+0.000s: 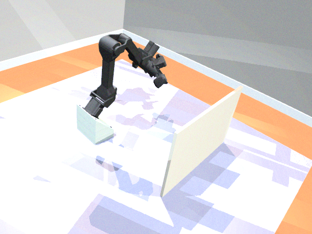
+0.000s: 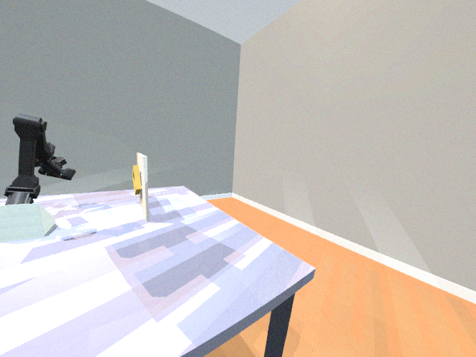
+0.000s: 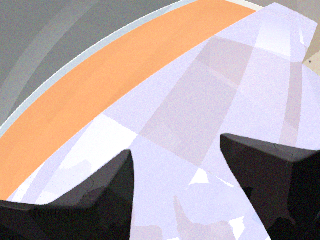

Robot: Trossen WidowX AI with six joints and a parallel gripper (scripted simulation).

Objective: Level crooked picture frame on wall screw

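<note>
Right now my gripper tip is 39 cm short of the picture frame, 24 cm to the left of it and 1 cm below it. From my gripper tip the other things lie so: cream wall panel: 40 cm ahead, 24 cm to the right, 1 cm above.
</note>
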